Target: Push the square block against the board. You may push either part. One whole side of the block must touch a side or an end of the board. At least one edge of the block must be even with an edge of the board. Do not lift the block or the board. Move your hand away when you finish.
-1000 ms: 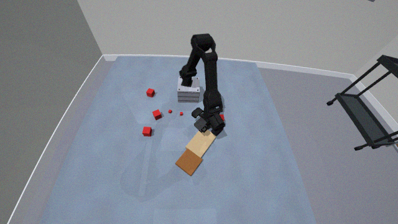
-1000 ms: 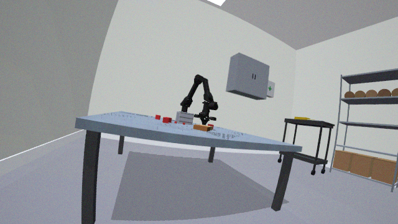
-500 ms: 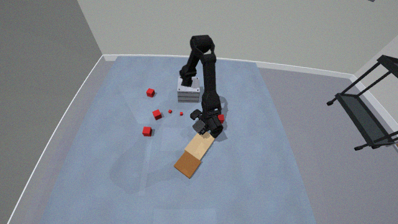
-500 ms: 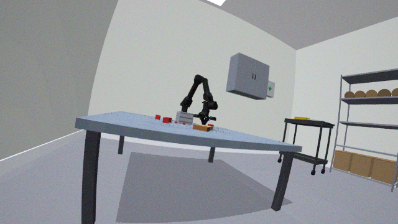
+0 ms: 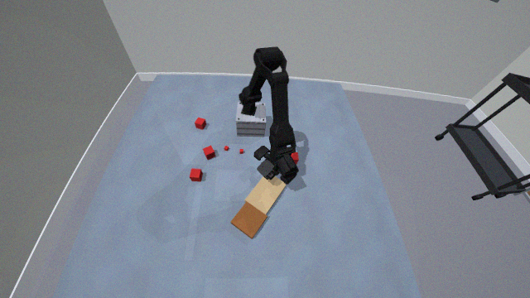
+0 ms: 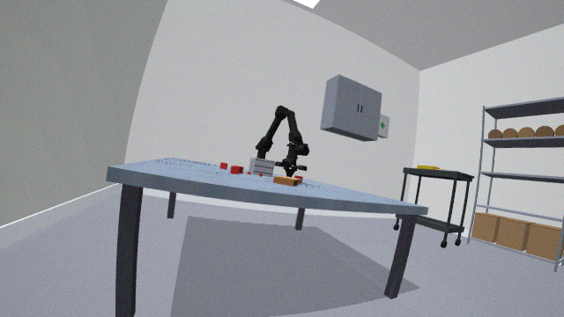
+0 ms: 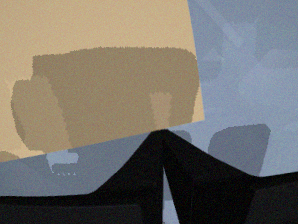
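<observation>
My gripper tip is 100 mm short of the tan board, 10 mm to the left of it and 10 mm below it. The rest, counted from my gripper tip: orange-brown square block 220 mm ahead, 60 mm to the right, 10 mm above.
</observation>
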